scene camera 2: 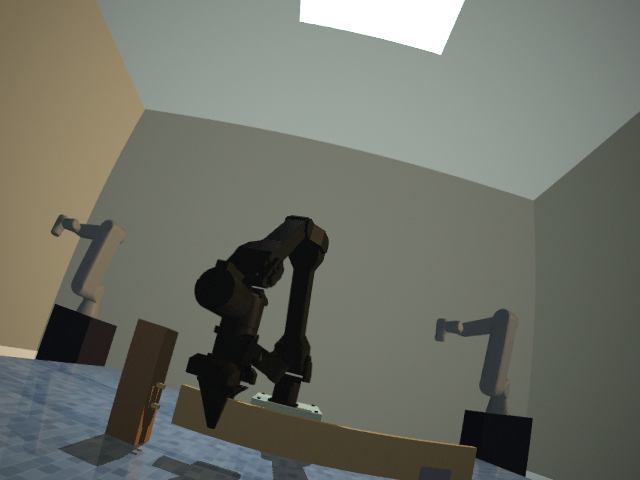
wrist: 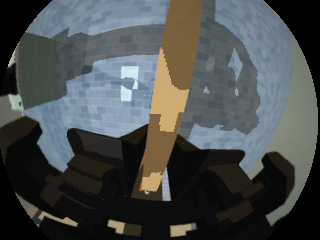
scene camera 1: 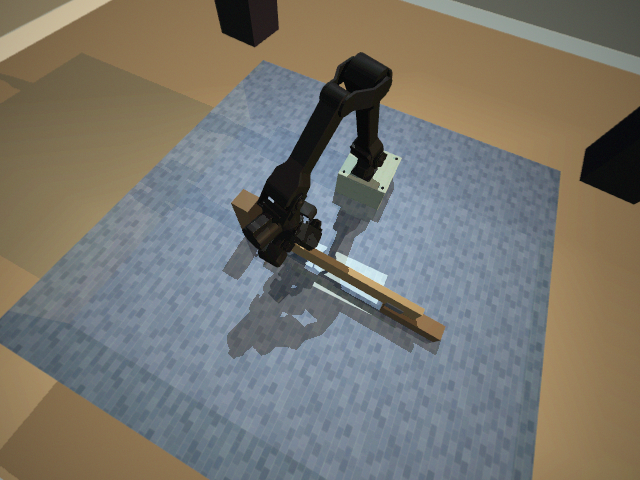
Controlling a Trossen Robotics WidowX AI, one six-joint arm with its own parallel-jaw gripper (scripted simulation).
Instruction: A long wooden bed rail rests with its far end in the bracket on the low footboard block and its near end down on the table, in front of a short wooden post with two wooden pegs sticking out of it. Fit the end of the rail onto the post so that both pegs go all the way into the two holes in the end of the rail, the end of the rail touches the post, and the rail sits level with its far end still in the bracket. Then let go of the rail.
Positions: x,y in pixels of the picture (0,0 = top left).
Labels:
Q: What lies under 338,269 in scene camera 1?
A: A wooden bed rail.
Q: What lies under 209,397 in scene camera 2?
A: The gripper.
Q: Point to a wooden bed rail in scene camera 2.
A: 258,428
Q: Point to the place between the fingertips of the gripper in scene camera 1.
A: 290,245

